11 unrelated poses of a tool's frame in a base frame.
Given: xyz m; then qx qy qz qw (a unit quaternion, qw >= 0).
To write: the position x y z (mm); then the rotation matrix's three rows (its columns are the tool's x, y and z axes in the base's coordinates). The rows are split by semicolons. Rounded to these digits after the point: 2 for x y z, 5 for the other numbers.
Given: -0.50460, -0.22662, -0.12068, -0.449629, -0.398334, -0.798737, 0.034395
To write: -504.60, -226.62, -120.68; -0.59330, 0.41315, 0.69087; 0.30326, -0.68029, 0.66726; 0.74567, 0.60540, 0.27833
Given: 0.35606, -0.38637, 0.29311, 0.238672, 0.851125, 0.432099, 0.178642
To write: 356.06, -386.37, 293.11; -0.82225, 0.25190, 0.51035; 0.56066, 0.51265, 0.65027; -0.09783, 0.82081, -0.56276
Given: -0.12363, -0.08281, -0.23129, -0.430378, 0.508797, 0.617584, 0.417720
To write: -123.63, -82.81, -231.29; -0.28057, -0.95390, -0.10652; 0.07800, -0.13327, 0.98801; -0.95666, 0.26889, 0.11180
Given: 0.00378, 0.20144, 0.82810, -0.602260, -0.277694, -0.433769, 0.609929
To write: 3.78, 201.44, 828.10; 0.46946, 0.86362, 0.18374; -0.19465, -0.10175, 0.97558; 0.86123, -0.49376, 0.12034
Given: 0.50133, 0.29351, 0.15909, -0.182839, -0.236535, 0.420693, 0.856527
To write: 501.33, 293.51, 159.09; 0.53414, -0.63417, -0.55904; 0.80717, 0.57917, 0.11420; 0.25136, -0.51223, 0.82124
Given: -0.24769, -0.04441, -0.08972, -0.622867, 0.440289, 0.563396, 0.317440
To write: -247.69, -44.41, -89.72; -0.02254, -0.90617, -0.42231; -0.19079, -0.41076, 0.89156; -0.98137, 0.10067, -0.16363
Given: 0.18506, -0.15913, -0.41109, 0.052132, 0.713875, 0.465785, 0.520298
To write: 185.06, -159.13, -411.09; -0.45315, -0.41026, 0.79142; 0.55912, 0.56065, 0.61078; -0.69429, 0.71927, -0.02467
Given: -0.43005, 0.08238, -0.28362, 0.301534, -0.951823, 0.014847, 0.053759
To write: -430.05, 82.38, -283.62; -0.81237, -0.57561, -0.09338; -0.57242, 0.81771, -0.06068; 0.11129, 0.00416, -0.99378
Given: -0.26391, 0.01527, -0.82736, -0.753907, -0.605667, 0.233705, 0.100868
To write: -263.91, 15.27, -827.36; 0.15710, 0.86609, -0.47457; 0.96038, -0.24599, -0.13100; -0.23020, -0.43518, -0.87042
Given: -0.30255, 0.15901, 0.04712, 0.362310, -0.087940, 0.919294, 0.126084
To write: -302.55, 159.01, 47.12; -0.70567, -0.29554, 0.64396; 0.16809, -0.95274, -0.25305; 0.68831, -0.07032, 0.72200
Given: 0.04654, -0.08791, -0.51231, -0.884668, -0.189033, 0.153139, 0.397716
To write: 46.54, -87.91, -512.31; 0.88163, 0.21265, -0.42132; 0.45627, -0.61218, 0.64580; -0.12059, -0.76159, -0.63674
